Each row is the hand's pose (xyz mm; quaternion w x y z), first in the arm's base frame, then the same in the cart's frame.
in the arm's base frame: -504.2 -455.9 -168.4 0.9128 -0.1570 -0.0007 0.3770
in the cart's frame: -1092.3 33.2 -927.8 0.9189 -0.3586 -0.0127 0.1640
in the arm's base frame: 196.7 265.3 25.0 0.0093 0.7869 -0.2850 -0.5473
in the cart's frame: -196.0 497.3 -754.5 0.0082 0.7616 -0.5249 -0.3799
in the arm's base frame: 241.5 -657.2 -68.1 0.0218 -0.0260 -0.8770 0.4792
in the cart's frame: -524.9 -347.3 -553.9 0.0041 -0.2575 -0.7513 0.6076
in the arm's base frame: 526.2 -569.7 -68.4 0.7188 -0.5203 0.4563 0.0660
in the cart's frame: -233.6 -366.1 -494.5 0.6628 -0.5451 0.4633 -0.2211
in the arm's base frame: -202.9 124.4 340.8 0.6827 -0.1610 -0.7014 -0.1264
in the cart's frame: -663.1 630.7 -546.3 0.5155 -0.3974 -0.7445 -0.1483
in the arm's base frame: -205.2 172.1 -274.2 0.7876 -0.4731 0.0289 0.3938
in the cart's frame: -546.4 433.6 -1119.1 0.7495 -0.6350 0.0953 0.1611
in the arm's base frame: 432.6 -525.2 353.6 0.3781 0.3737 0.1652 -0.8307
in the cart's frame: -366.7 -133.1 -152.8 0.2864 0.4224 -0.1085 -0.8531
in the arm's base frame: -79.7 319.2 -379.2 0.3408 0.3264 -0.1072 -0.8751
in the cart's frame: -356.0 478.0 -1220.0 0.2008 0.3360 -0.3634 -0.8454
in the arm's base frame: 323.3 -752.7 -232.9 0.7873 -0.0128 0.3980 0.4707
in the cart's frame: -464.9 -520.5 -650.7 0.8908 -0.1318 0.3725 0.2243
